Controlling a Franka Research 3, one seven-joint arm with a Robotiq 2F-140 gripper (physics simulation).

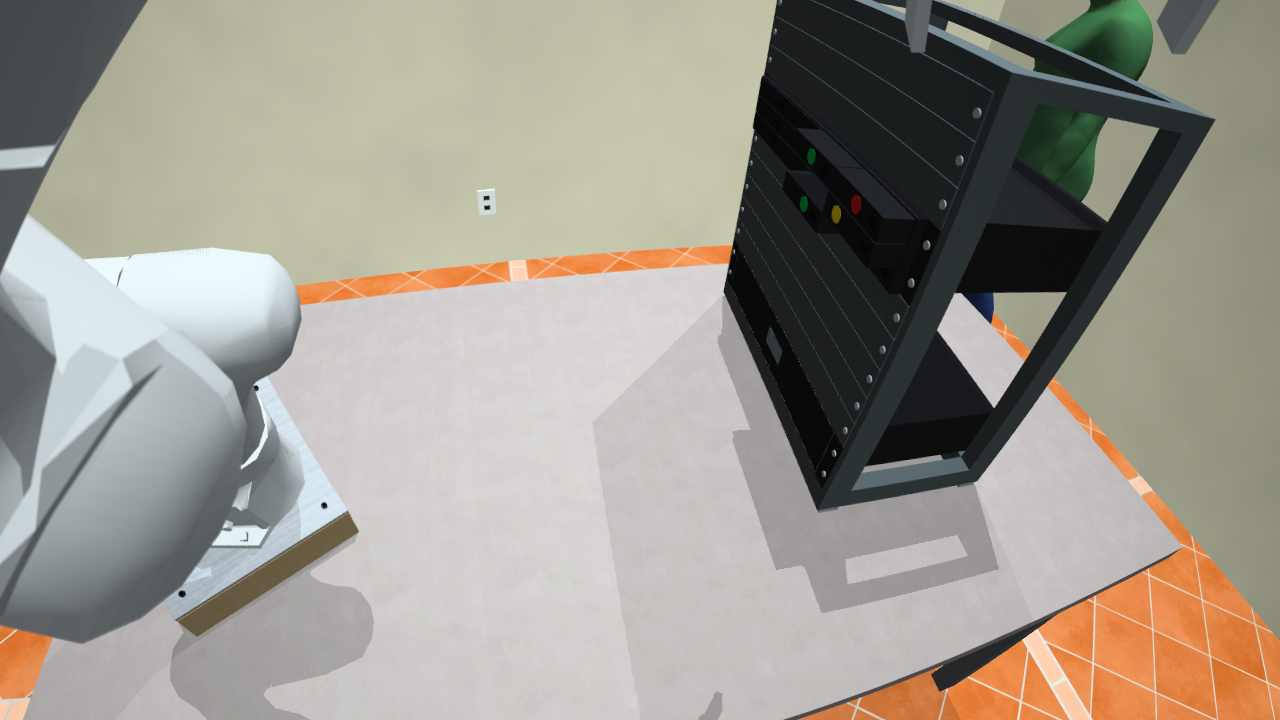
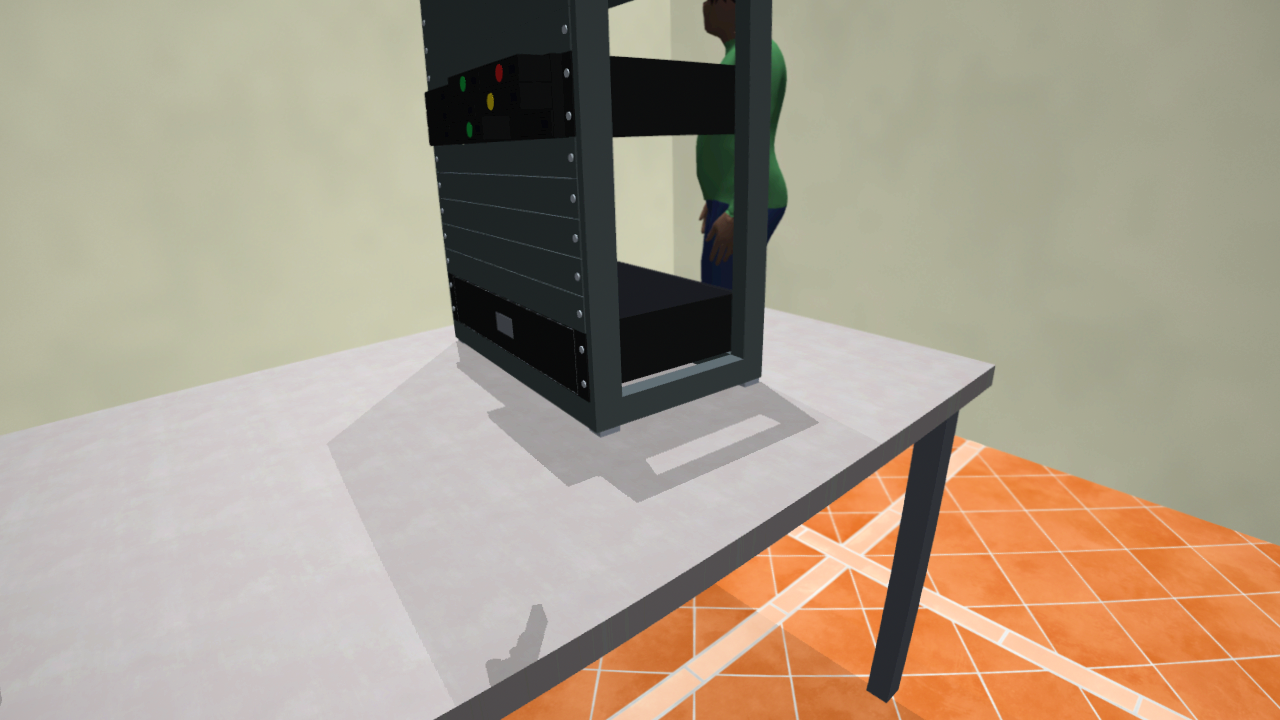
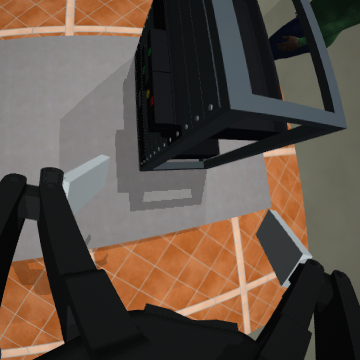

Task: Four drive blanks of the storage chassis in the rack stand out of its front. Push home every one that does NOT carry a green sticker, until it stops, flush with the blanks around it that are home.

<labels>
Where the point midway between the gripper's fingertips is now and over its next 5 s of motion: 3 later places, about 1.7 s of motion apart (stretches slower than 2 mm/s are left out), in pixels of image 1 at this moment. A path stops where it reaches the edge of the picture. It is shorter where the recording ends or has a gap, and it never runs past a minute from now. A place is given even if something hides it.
My gripper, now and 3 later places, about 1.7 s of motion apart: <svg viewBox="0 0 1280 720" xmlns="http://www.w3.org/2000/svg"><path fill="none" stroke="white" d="M1043 35L1043 76L1069 82L991 255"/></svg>
</labels>
